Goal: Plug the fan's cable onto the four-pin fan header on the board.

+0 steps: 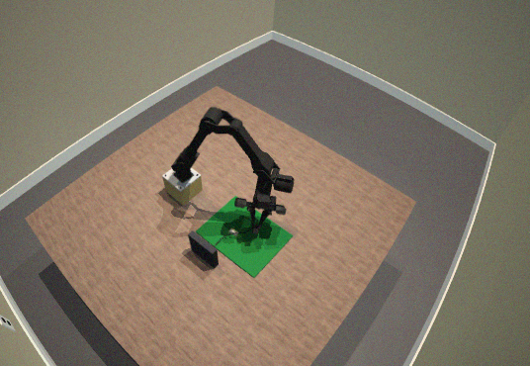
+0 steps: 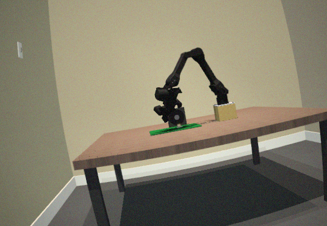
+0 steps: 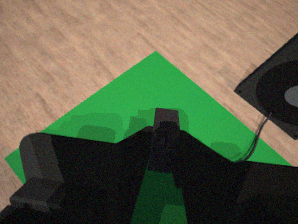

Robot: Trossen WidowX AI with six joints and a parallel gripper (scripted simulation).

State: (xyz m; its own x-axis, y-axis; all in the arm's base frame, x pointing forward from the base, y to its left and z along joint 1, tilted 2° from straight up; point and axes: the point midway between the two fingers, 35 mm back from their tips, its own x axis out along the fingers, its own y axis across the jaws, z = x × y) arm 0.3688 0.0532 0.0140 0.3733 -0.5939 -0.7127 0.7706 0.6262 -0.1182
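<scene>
Right now my gripper tip is 5 cm past the green board, 1 cm to the left of it and 10 cm above it. The rest, counted from my gripper tip: white four-pin header: 8 cm behind, 4 cm to the right, 9 cm below; dark plug: 1 cm below; black fan: 8 cm behind, 19 cm to the right, 3 cm below.
</scene>
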